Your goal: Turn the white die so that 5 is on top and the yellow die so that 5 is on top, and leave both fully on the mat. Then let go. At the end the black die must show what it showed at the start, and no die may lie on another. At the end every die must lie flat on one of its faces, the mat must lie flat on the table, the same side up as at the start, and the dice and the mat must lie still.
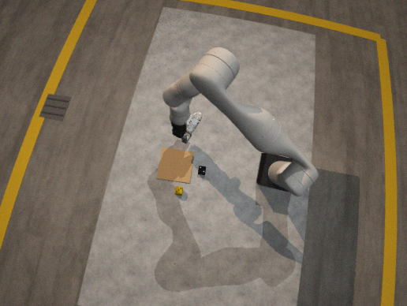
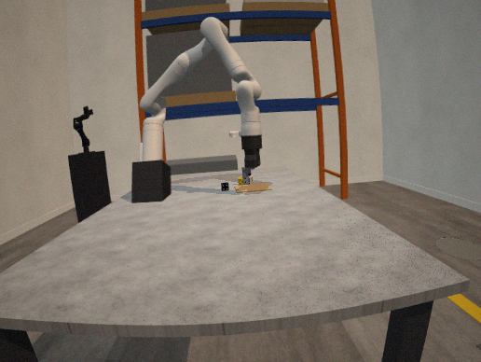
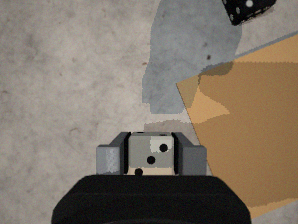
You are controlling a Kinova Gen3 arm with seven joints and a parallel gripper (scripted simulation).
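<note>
Now: hand 3 cm past the yellow die, 22 cm to the right of it and 4 cm above it. From my hand the other things lie so: white die (1 cm below); then tan mat (2 cm ahead, 11 cm to the left, 6 cm below); then black die (10 cm behind, 11 cm to the left, 4 cm below).
</note>
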